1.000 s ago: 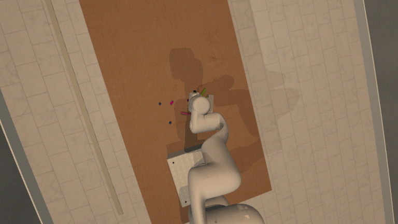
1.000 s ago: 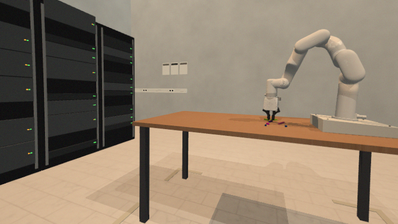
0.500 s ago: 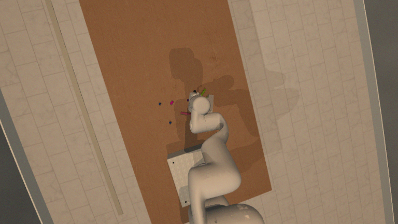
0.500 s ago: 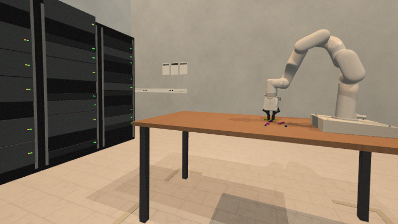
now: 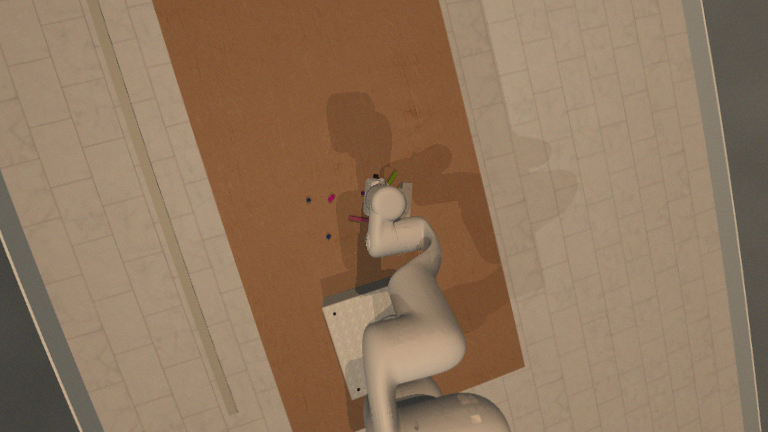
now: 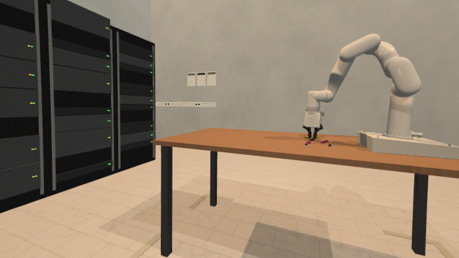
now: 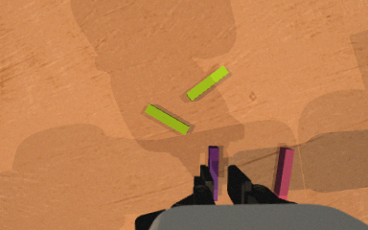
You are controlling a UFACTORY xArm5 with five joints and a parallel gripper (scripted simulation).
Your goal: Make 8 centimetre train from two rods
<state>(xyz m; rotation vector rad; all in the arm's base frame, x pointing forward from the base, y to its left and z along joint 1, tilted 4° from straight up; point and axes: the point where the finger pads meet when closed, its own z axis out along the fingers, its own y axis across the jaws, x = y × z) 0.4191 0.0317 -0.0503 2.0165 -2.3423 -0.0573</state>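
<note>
Now: the purple rod 30 mm below my hand. From my hand the other things lie so: blue rod 190 mm to the left, 30 mm below; then pink rod 80 mm behind, 30 mm to the left, 30 mm below; then magenta rod 120 mm to the left, 30 mm below.
</note>
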